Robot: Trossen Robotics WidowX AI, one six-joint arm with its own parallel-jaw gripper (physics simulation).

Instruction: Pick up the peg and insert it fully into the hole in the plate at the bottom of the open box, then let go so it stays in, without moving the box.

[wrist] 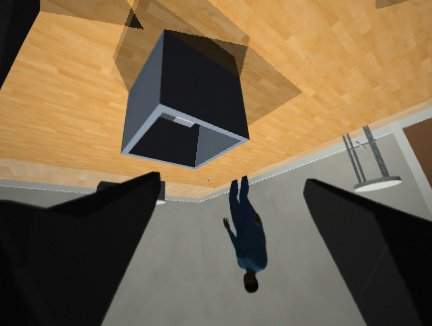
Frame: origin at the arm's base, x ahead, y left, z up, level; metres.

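Seen in the pictures: gripper, fingertip midpoint: (232, 183).
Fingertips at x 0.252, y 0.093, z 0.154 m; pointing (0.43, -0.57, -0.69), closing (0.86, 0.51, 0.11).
Observation:
A point is followed by its place in that frame.
The open box (204, 80) {z -0.048, x 0.305, y -0.017 m} is dark grey with light rim edges and stands on the wooden surface in the upper middle of the wrist view, upside down in the picture. Its open end faces the lower part of the view. A small light grey patch shows inside it near the rim; I cannot tell whether it is part of the plate. The hole is hidden. The peg does not show in this view. My gripper (232, 183) {z 0.155, x 0.252, y 0.093 m} is open, with its two black fingers wide apart and no object between them. It is apart from the box.
The wooden surface (60, 110) {z -0.108, x 0.088, y -0.286 m} carries shadows around the box. Far behind are a grey wall (165, 260), a standing person (251, 240) in blue, and a round stool or table (377, 184) at the right. A dark shape fills the top left corner.

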